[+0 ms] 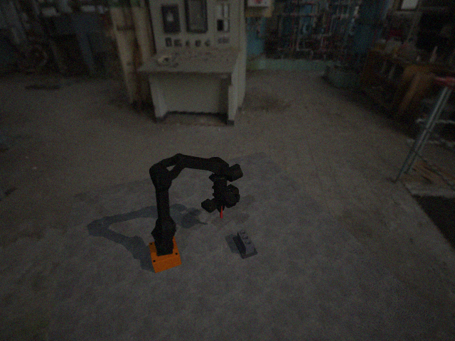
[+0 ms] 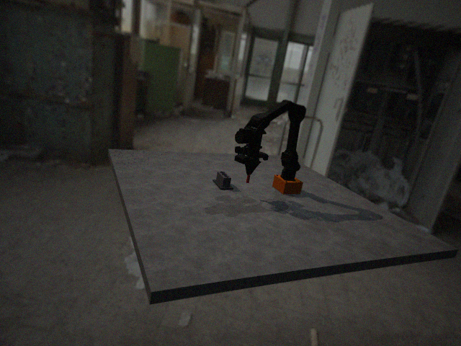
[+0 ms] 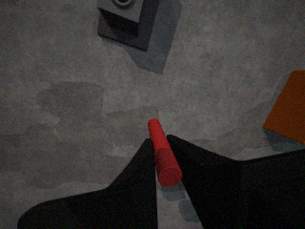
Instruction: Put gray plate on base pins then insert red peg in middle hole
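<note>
Right now my gripper tip is 13 cm to the left of the gray plate, 8 cm short of it and 7 cm above it. From my gripper tip the other things lie so: red peg (right at my gripper tip).
</note>
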